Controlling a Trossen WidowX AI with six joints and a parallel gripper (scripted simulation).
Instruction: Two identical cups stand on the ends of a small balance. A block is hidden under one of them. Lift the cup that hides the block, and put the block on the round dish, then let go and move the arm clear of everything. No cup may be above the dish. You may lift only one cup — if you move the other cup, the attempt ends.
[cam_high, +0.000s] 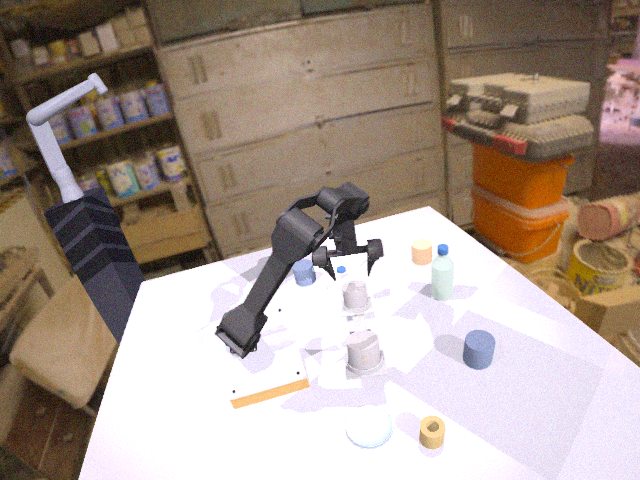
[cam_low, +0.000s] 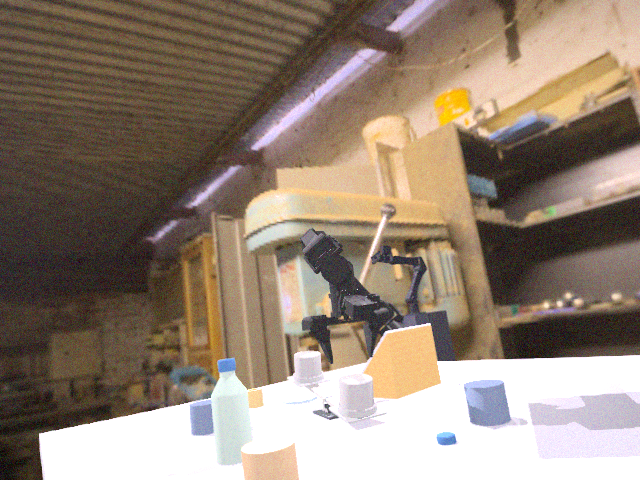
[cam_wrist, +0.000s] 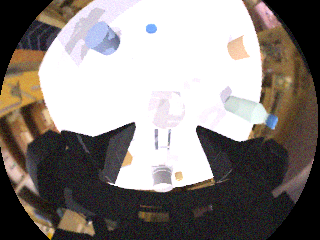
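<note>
My gripper tip is now 90 mm above the pale green block. Round my gripper tip: tan cylinder: 290 mm ahead, 180 mm to the left, 90 mm below; then pale green bottle: 260 mm ahead, 10 mm to the right, 10 mm below; then blue cap: 230 mm to the left, 120 mm below.
</note>
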